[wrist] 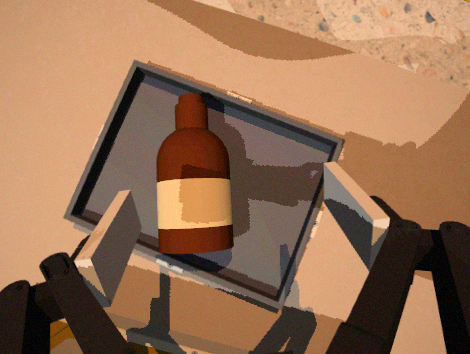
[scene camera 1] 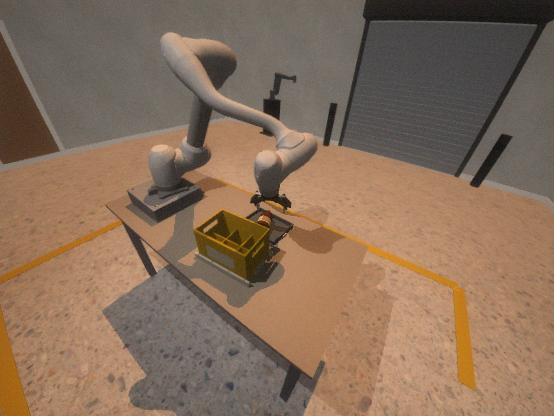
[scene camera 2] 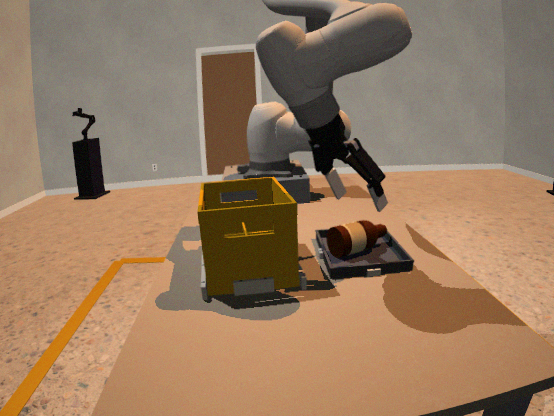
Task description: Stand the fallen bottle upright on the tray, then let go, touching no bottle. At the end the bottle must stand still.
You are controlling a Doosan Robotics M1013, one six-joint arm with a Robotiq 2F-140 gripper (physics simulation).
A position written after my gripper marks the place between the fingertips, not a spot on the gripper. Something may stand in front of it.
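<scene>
A brown bottle (scene camera 2: 354, 237) is in the scene; the wrist view shows the bottle (wrist: 194, 205) as well. My gripper (scene camera 2: 361, 201) is visible, and the wrist view also shows the gripper (wrist: 229, 196).
</scene>
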